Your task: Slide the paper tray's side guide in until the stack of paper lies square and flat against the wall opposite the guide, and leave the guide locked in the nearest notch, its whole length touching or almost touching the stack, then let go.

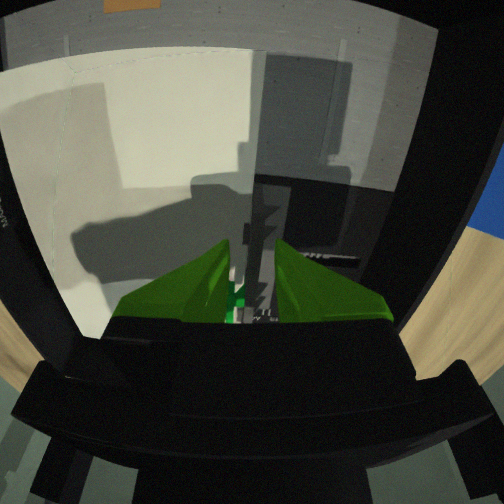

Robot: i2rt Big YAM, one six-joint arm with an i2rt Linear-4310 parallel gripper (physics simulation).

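Observation:
A cream stack of paper [175,120] lies in the left part of the black paper tray [440,150]. The grey side guide [258,115] runs as a narrow upright strip along the stack's right edge. My gripper [252,242] has green fingers standing narrow, one on each side of the guide's stepped grip [260,235]. They do not clamp it. A small bright green latch piece [235,300] shows low between the fingers. The gripper's shadow falls across the paper. The stack's near edge is hidden behind the gripper body.
The grey tray floor [370,125] lies bare to the right of the guide. An orange patch [131,5] sits beyond the tray's far wall. The wooden table top [460,310] and a blue surface [492,195] show at the right.

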